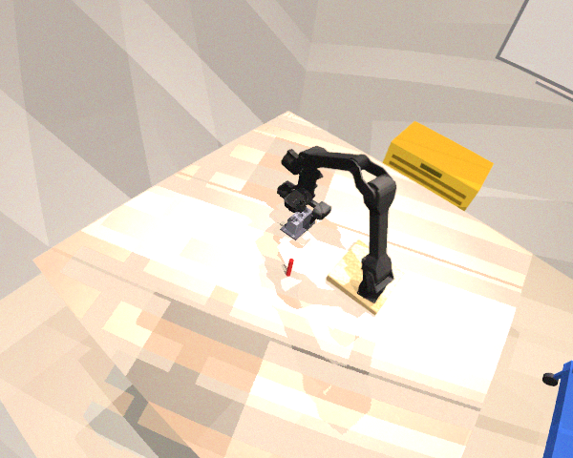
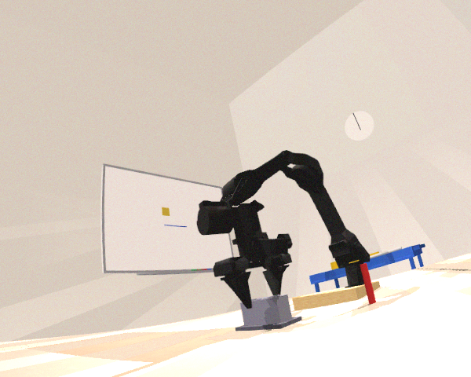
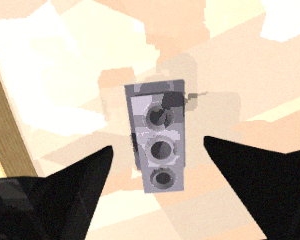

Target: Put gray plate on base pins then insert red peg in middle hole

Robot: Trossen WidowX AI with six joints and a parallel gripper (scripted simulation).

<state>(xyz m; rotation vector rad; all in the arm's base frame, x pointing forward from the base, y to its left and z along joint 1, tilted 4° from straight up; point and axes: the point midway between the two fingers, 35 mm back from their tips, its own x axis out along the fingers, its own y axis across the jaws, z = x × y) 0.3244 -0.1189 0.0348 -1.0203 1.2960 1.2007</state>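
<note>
Right now my gripper tip is right at the gray plate. From my gripper tip the other things lie so: dark base (4 cm below); red peg (7 cm behind, 20 cm to the left, 1 cm below).
</note>
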